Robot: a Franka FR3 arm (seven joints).
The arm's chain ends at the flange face. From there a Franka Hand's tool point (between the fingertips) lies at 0.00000 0.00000 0.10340 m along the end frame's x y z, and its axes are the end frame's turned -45 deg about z.
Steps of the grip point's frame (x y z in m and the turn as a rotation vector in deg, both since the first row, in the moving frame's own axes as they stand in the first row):
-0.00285 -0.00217 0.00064 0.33 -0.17 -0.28
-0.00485 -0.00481 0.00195 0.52 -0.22 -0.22
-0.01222 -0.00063 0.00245 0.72 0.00 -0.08
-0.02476 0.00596 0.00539 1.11 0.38 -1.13
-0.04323 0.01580 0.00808 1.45 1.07 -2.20
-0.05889 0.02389 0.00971 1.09 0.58 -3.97
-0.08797 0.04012 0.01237 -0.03 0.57 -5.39
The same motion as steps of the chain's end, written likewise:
-0.00291 0.00068 0.00064 0.11 -0.35 -0.28
-0.00589 0.00041 0.00196 0.21 -0.52 -0.22
-0.00817 0.00911 0.00246 0.51 -0.51 -0.08
-0.01234 0.02361 0.00541 1.05 -0.52 -1.13
-0.01885 0.04495 0.00813 1.78 -0.27 -2.20
-0.02402 0.06064 0.00973 1.18 -0.36 -3.97
-0.03457 0.09130 0.01238 0.38 0.42 -5.39

